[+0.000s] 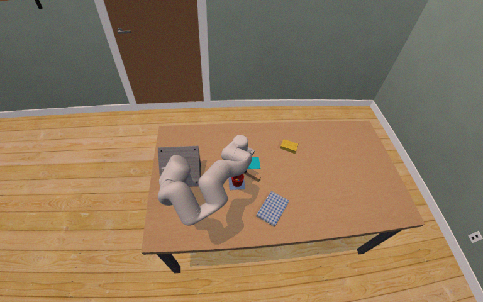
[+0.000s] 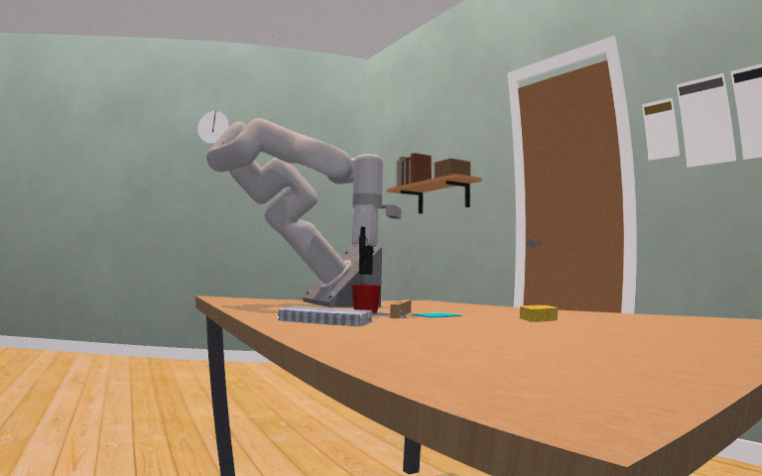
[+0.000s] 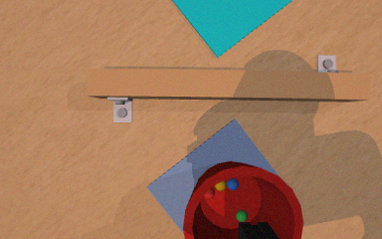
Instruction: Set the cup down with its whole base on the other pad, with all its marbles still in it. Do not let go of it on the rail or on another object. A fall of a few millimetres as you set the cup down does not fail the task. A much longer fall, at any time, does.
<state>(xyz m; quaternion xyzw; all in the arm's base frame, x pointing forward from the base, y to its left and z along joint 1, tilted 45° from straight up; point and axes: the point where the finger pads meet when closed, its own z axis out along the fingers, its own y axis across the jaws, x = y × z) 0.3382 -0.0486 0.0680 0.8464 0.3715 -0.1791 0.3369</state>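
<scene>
The red cup lies 100 mm below my hand. Also, from my hand: wooden rail: 60 mm ahead, 70 mm to the left, 110 mm below; yellow marble: 20 mm to the left, 110 mm below; green marble: 10 mm to the right, 110 mm below.
</scene>
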